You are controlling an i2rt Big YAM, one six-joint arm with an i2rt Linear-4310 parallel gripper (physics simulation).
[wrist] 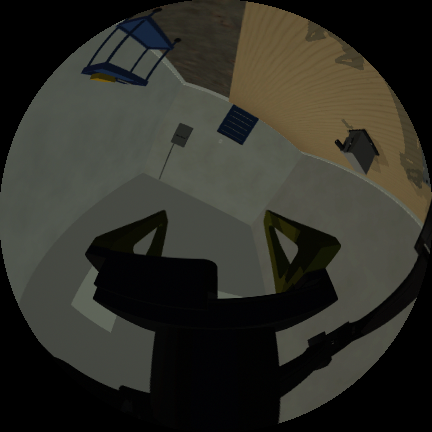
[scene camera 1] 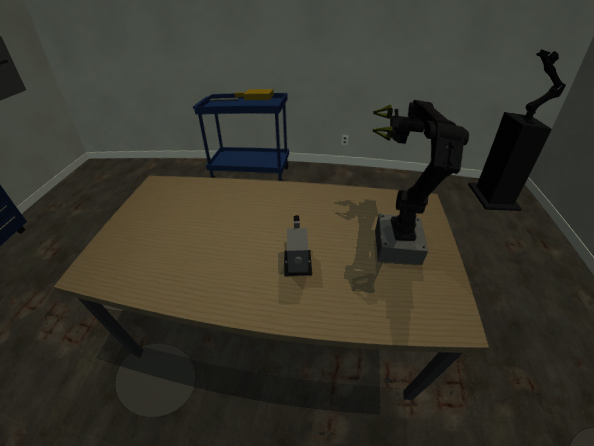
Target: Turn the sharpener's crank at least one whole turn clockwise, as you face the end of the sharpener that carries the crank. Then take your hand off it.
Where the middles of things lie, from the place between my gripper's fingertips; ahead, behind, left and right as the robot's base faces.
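Sharpener [scene camera 1: 297,259]: my gripper is far above it, far short of it and far to the right of it.
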